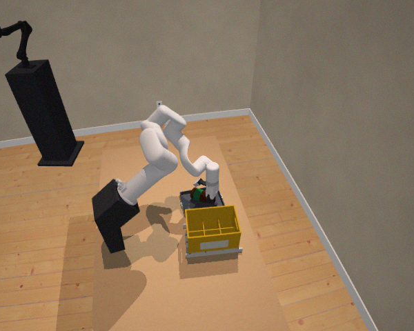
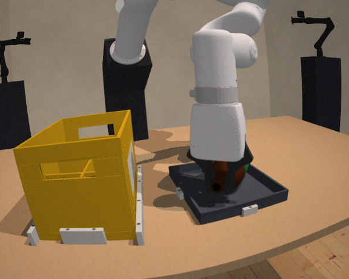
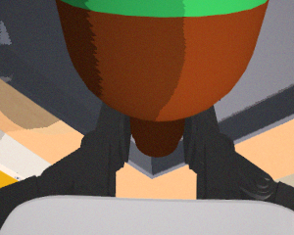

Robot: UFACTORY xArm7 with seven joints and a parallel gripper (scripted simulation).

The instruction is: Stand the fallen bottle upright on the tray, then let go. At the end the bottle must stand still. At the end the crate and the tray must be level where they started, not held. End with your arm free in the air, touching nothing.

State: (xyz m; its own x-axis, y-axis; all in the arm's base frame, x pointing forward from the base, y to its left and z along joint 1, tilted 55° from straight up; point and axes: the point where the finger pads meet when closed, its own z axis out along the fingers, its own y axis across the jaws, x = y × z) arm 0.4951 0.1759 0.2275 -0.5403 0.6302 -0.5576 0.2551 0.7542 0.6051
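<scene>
Now: the bottle 50 mm behind my hand and 20 mm to the left of it. From my hand the other things lie so: yellow crate: 260 mm to the right, 40 mm above; tray: 60 mm behind, 20 mm to the left, 30 mm below.
</scene>
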